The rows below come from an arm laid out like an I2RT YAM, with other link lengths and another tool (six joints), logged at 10 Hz.
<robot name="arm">
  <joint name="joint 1" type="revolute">
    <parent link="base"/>
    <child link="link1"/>
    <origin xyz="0 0 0.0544" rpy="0 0 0"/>
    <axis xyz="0 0 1"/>
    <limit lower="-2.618" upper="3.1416"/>
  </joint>
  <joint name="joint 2" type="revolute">
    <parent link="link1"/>
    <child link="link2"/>
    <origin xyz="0.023 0.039 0.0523" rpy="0 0 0"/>
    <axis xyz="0 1 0"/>
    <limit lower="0" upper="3.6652"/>
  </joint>
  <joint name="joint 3" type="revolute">
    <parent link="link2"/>
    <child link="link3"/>
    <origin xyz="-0.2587 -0.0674 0" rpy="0 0 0"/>
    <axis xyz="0 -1 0"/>
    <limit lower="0" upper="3.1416"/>
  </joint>
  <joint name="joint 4" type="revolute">
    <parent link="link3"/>
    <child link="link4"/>
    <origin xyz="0.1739 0.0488 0.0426" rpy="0 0 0"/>
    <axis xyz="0 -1 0"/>
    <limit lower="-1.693" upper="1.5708"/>
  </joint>
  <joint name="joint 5" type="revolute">
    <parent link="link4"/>
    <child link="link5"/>
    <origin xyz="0.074 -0.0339 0.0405" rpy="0 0 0"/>
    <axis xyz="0 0 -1"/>
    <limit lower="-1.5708" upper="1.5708"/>
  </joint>
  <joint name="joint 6" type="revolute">
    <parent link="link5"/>
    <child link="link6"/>
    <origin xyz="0.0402 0 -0.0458" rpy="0 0 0"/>
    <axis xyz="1 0 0"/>
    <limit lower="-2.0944" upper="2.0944"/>
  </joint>
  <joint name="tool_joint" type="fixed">
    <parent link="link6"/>
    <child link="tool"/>
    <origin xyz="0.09 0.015 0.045" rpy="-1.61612 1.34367 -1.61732"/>
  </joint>
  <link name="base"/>
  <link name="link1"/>
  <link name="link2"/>
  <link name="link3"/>
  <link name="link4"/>
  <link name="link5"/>
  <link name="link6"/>
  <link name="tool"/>
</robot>
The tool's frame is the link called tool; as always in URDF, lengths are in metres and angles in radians.
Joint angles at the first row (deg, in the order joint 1, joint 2, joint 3, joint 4, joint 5, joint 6):
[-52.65 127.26 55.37 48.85 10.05 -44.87]
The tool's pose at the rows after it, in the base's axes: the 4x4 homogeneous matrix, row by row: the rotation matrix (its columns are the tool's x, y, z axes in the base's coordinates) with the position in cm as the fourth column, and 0 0 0 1 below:
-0.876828 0.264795 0.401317 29.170; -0.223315 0.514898 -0.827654 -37.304; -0.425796 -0.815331 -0.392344 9.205; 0 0 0 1
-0.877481 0.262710 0.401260 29.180; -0.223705 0.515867 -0.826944 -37.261; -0.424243 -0.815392 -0.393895 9.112; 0 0 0 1
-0.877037 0.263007 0.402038 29.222; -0.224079 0.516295 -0.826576 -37.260; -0.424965 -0.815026 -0.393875 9.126; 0 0 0 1
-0.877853 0.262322 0.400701 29.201; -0.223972 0.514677 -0.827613 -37.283; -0.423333 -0.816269 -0.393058 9.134; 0 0 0 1
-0.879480 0.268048 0.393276 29.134; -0.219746 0.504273 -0.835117 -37.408; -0.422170 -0.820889 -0.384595 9.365; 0 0 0 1
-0.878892 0.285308 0.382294 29.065; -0.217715 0.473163 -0.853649 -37.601; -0.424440 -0.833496 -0.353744 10.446; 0 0 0 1
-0.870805 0.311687 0.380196 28.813; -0.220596 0.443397 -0.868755 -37.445; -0.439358 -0.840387 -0.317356 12.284; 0 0 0 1
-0.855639 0.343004 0.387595 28.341; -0.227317 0.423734 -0.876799 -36.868; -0.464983 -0.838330 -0.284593 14.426; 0 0 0 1
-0.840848 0.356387 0.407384 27.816; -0.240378 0.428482 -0.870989 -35.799; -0.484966 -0.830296 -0.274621 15.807; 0 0 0 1
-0.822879 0.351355 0.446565 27.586; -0.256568 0.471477 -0.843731 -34.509; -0.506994 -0.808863 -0.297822 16.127; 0 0 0 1
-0.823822 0.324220 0.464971 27.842; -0.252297 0.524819 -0.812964 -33.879; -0.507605 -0.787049 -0.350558 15.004; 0 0 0 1
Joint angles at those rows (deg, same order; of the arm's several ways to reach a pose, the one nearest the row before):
[-52.65 127.43 55.46 48.78 10.05 -44.92]
[-52.60 127.52 55.37 48.85 10.06 -44.98]
[-52.56 127.54 55.46 48.78 10.05 -44.94]
[-52.58 127.53 55.46 48.82 10.13 -45.04]
[-52.56 127.37 55.46 49.14 10.76 -45.08]
[-52.39 126.29 55.39 49.97 12.08 -45.24]
[-52.30 123.56 54.56 50.29 12.82 -44.93]
[-52.30 119.64 52.92 50.05 12.77 -44.05]
[-52.29 115.79 50.43 49.39 11.65 -43.26]
[-52.29 112.96 48.26 47.49 8.87 -42.03]
[-51.99 113.09 48.11 44.62 7.22 -41.32]

